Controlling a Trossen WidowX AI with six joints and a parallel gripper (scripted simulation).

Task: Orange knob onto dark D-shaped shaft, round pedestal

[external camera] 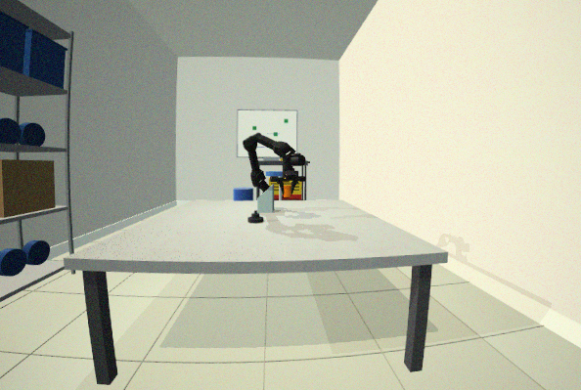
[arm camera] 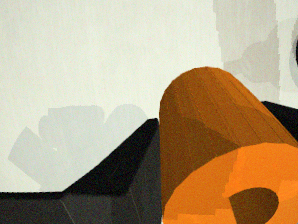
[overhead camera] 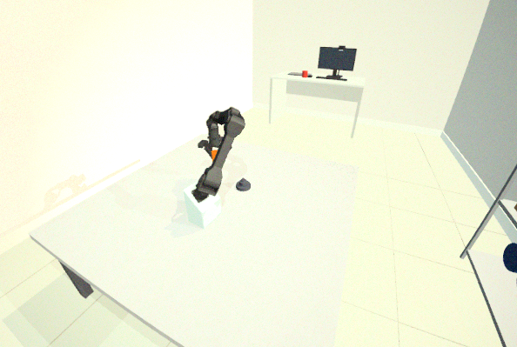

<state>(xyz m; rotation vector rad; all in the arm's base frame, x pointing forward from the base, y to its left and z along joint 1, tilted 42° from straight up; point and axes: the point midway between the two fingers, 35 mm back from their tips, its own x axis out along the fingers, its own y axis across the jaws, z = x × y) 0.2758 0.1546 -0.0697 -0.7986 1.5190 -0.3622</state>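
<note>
The pedestal is 17 cm to the right of my gripper tip, 11 cm below it and 3 cm ahead of it. From my gripper tip the other things lie so: orange knob: 2 cm above.
</note>
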